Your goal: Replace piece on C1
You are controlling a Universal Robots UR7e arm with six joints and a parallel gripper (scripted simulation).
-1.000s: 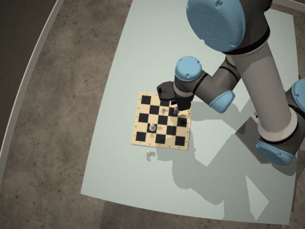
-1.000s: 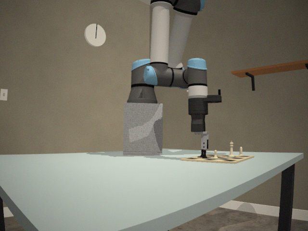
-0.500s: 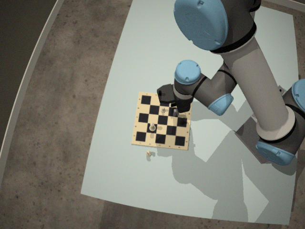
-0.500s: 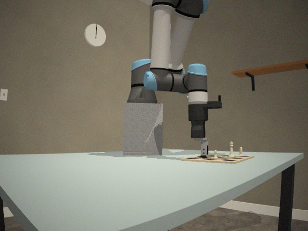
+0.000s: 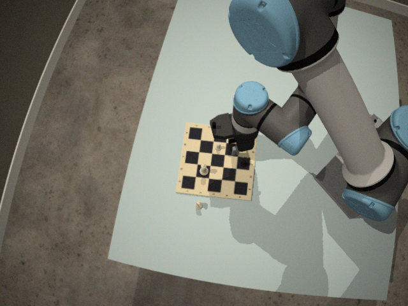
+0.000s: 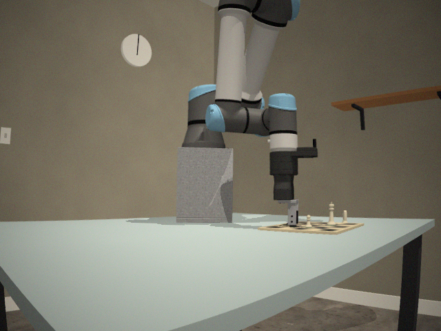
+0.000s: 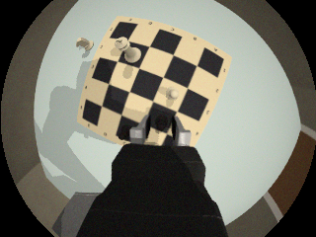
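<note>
The white pawn is 4 cm ahead of my hand and 1 cm below it. Also, from my hand: white king (8 cm to the left, 8 cm ahead, 1 cm above); chessboard (4 cm to the left, 4 cm ahead, 3 cm below).
</note>
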